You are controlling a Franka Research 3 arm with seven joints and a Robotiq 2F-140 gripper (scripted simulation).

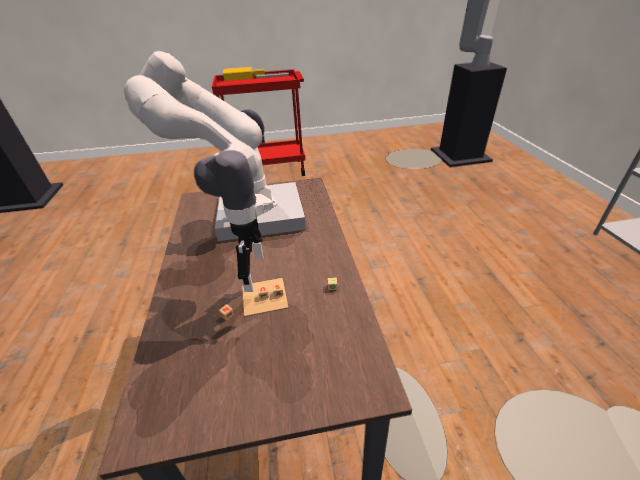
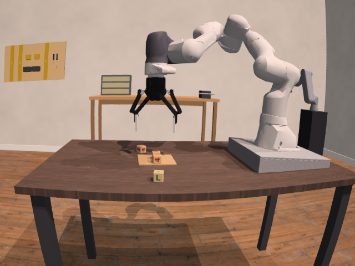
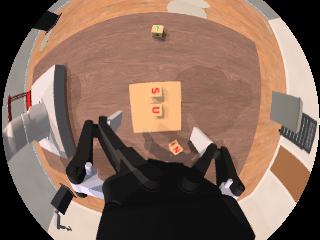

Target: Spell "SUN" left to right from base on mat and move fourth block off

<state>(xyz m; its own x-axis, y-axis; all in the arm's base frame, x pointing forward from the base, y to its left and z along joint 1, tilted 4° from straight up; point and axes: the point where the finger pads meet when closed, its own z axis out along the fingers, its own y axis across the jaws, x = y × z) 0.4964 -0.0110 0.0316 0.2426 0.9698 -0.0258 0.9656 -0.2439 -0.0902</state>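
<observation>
My hand is 50 mm short of the N block, 100 mm to the left of it and 100 mm above it. Round my hand: mat 20 mm to the left, 120 mm below; S block 60 mm to the left, 100 mm below; U block 20 mm to the left, 100 mm below.
</observation>
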